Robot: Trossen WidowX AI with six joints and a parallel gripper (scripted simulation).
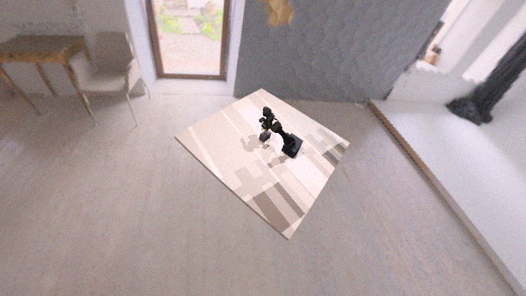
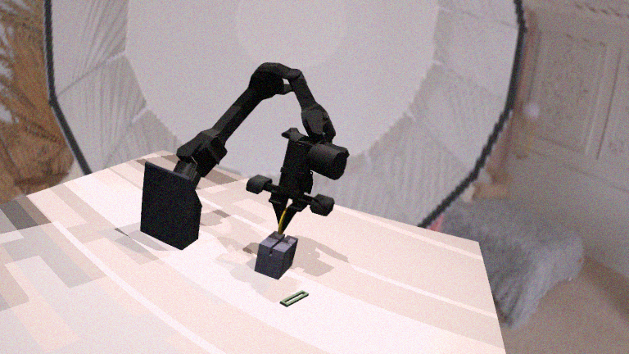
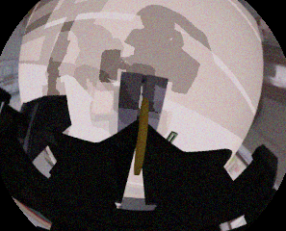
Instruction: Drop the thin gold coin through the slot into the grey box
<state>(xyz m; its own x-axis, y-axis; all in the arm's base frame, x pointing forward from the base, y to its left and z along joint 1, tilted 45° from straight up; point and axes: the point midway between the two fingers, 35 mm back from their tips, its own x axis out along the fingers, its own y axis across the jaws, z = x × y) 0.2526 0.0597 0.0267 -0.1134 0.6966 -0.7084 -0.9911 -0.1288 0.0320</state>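
Now: gripper tip 2 cm below the gold coin.
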